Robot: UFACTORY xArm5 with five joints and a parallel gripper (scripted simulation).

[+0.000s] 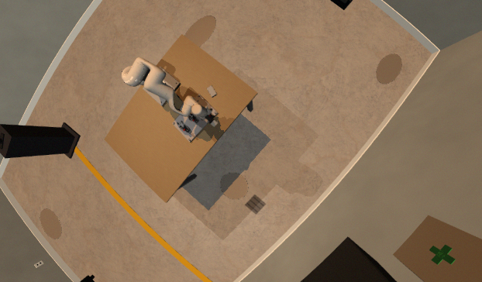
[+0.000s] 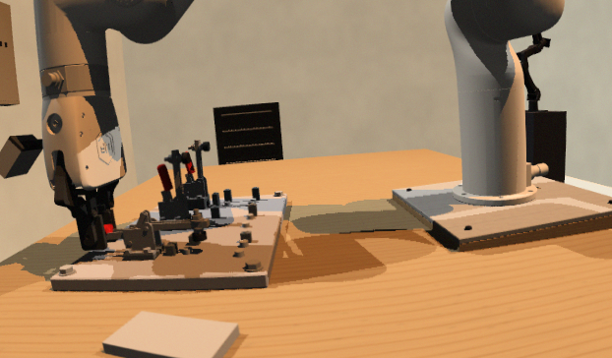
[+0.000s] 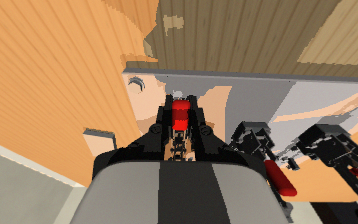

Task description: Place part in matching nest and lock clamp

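My hand is 6 cm past the clamp and 1 cm to the right of it. From my hand the other things lie so: fixture plate (11 cm behind, 9 cm to the right, 4 cm below); flat tan part (10 cm behind, 19 cm to the left, 4 cm below).
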